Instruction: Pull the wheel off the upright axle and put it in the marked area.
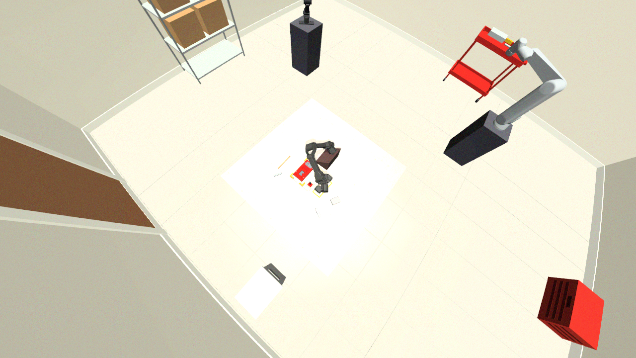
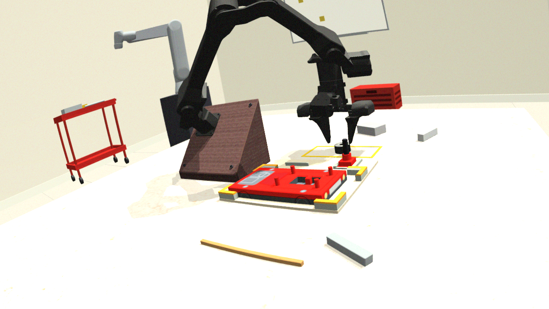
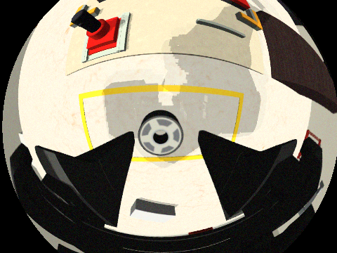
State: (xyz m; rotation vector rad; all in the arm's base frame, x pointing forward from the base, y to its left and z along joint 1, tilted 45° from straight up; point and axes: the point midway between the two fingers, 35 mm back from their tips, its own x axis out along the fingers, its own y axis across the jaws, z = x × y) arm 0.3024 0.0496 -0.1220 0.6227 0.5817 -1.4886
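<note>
Now: gripper tip 1 cm above the wheel. Round my gripper tip: black upright axle: 6 cm ahead, 10 cm to the right, 1 cm above; then wooden stick: 4 cm ahead, 44 cm to the right, 2 cm below.
</note>
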